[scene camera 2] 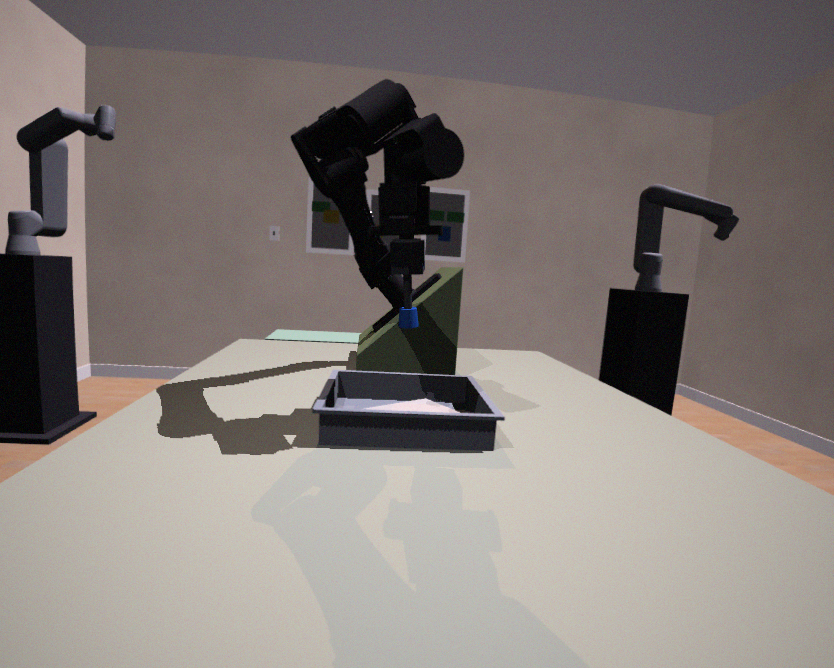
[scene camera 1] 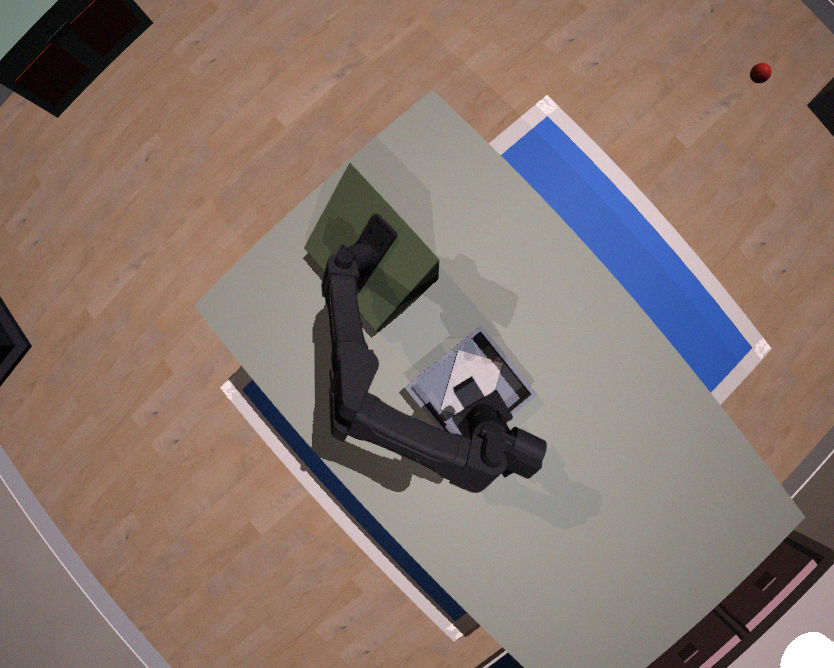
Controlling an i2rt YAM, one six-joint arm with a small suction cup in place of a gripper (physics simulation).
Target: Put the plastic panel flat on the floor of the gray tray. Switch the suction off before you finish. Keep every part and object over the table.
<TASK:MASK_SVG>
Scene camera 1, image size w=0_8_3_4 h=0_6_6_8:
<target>plastic panel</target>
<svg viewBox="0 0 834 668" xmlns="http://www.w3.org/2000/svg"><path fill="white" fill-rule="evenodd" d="M503 363L458 350L441 410L457 414L464 409L456 397L453 387L471 376L484 396L492 393L496 388Z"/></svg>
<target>gray tray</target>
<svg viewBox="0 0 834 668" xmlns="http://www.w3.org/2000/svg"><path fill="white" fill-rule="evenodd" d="M482 325L405 386L405 389L436 427L453 434L462 435L452 420L452 415L455 415L455 413L441 410L441 405L458 350L503 363L495 390L498 391L512 415L537 396L536 392Z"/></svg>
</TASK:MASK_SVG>
